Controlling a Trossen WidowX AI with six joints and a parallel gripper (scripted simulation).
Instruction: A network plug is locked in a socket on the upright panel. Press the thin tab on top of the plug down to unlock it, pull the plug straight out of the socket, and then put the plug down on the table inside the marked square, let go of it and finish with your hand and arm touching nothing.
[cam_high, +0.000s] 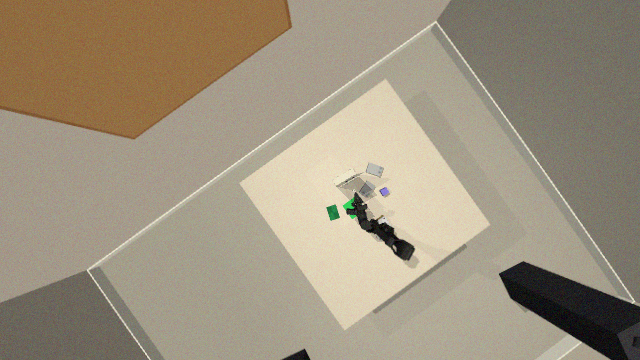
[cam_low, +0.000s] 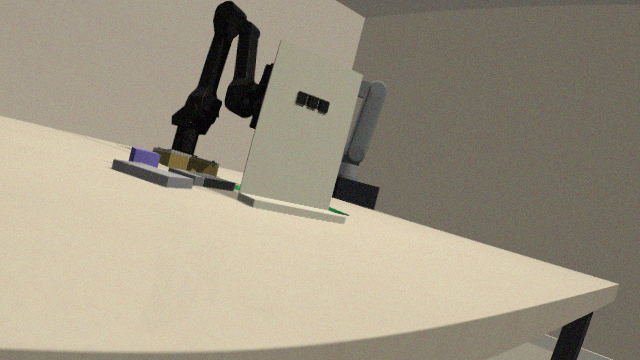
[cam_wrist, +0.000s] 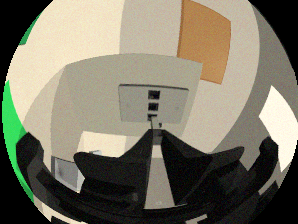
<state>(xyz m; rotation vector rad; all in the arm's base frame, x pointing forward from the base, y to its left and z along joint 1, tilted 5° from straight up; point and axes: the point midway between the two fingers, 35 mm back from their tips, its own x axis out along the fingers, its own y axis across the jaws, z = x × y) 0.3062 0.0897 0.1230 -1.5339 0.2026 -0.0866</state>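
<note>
My gripper tip is now 170 mm above the green marked square, 120 mm past it and 30 mm to the right of it. The rest, counted from my gripper tip: network plug 10 mm ahead; then dark green patch 180 mm to the left, 170 mm below, 90 mm behind; then upright panel 90 mm ahead, 60 mm below.
</note>
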